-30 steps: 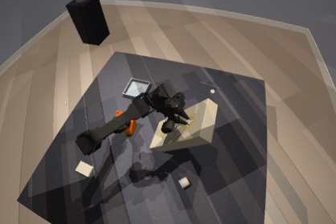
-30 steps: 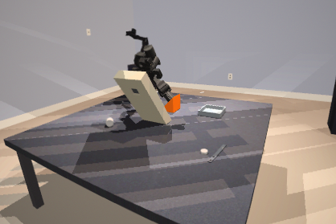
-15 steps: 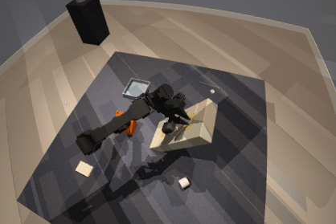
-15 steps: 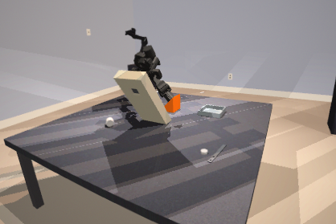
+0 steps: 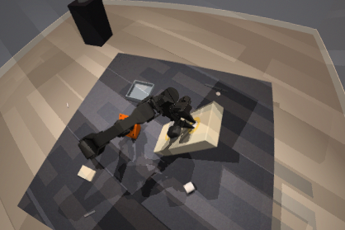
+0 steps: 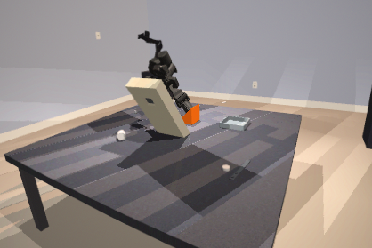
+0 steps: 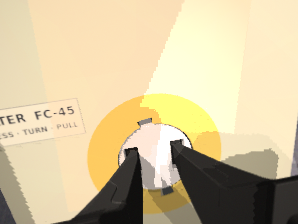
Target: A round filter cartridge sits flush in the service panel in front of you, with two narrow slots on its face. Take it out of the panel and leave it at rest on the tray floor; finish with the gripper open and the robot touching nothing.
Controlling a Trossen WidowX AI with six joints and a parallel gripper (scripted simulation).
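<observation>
Now: gripper tip 10 mm short of the round filter cartridge and 10 mm above it. Round my gripper tip: grey-blue tray: 440 mm behind, 270 mm to the left, 260 mm below; then pale flat block: 490 mm behind, 340 mm to the right, 260 mm below; then tan service panel: 80 mm below, 40 mm behind.
</observation>
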